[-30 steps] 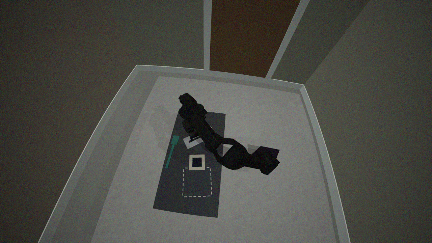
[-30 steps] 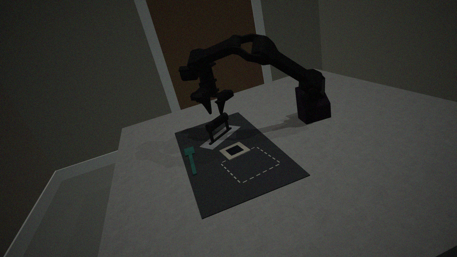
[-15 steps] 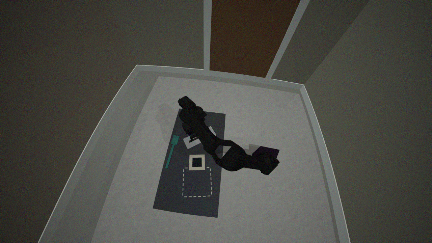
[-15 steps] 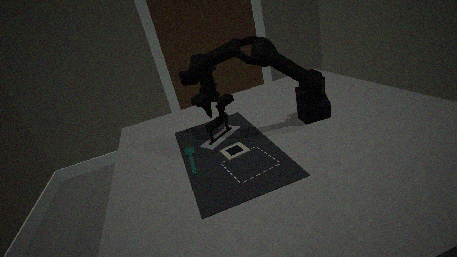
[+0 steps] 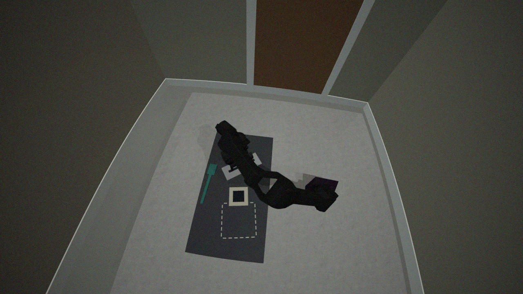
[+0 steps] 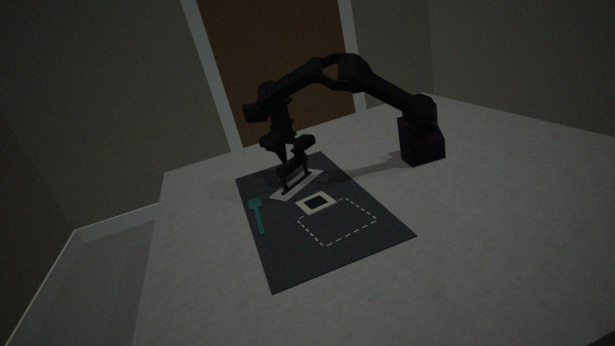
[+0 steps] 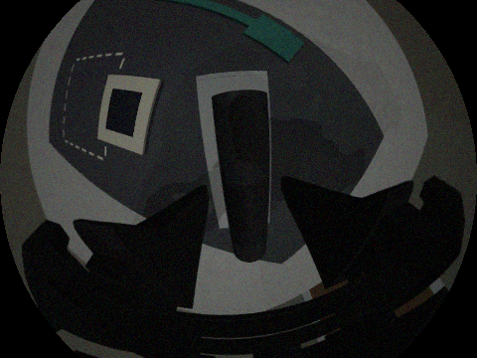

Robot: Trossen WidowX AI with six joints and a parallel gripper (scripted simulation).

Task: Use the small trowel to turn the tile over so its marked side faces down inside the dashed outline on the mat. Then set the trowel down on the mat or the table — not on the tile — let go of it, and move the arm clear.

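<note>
My gripper tip is 120 mm to the right of the dark mat, 90 mm above it and 20 mm short of it. The rest, counted from my gripper tip: green trowel: 160 mm ahead, 90 mm to the left, 60 mm below; tile: 160 mm to the left, 60 mm below.
</note>
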